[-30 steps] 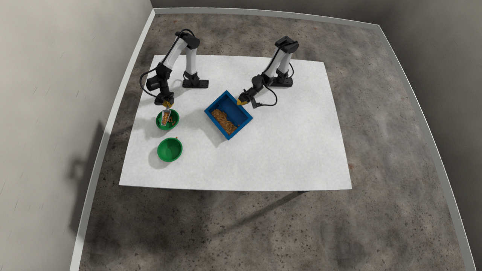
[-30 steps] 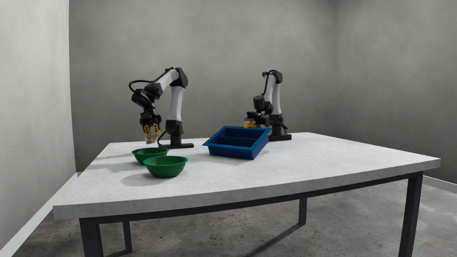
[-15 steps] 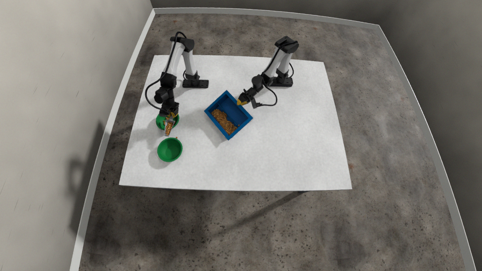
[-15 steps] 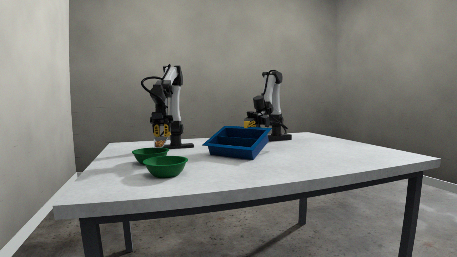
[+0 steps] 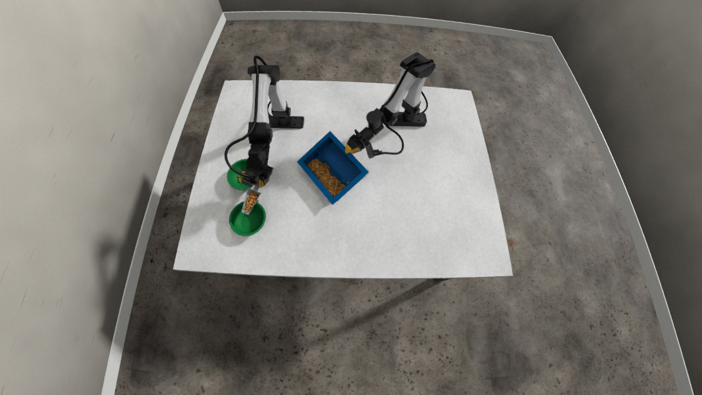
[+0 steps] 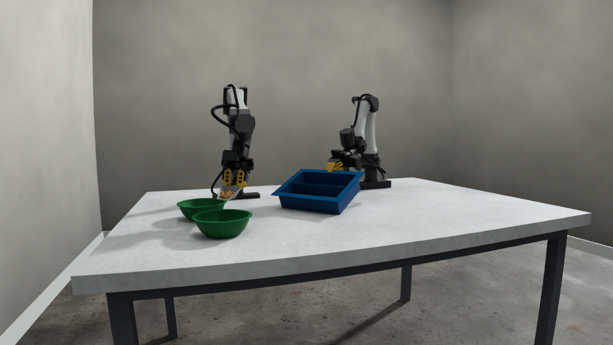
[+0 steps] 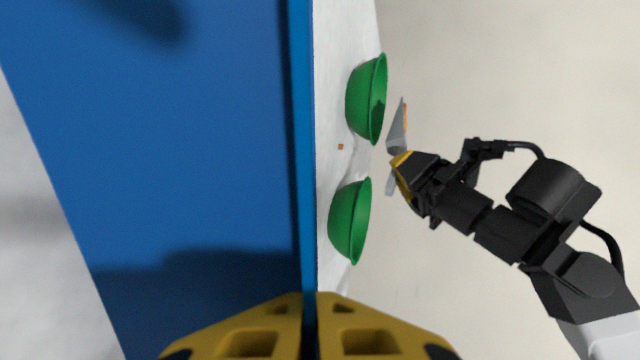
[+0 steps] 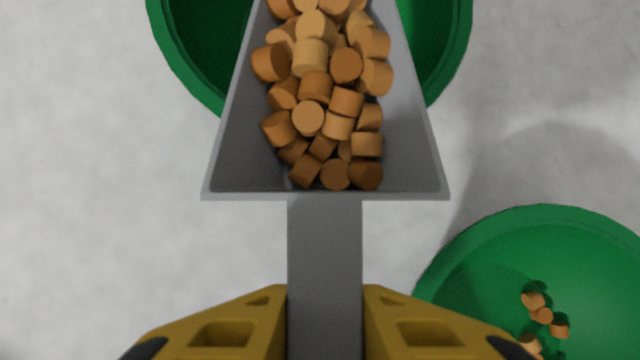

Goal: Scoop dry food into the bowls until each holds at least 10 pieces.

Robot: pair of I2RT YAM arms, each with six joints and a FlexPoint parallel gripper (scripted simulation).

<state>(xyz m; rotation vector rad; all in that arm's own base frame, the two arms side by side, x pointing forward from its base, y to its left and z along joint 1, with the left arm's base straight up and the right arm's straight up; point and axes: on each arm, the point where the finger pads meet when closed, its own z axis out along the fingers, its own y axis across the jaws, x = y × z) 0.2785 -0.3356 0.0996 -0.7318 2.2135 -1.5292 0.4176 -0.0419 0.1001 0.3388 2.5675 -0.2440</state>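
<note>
My left gripper is now 50 mm short of the blue box, 70 mm to the left of it and 50 mm above it. Round my left hand: grey scoop 180 mm ahead, 400 mm to the right, 30 mm below.
</note>
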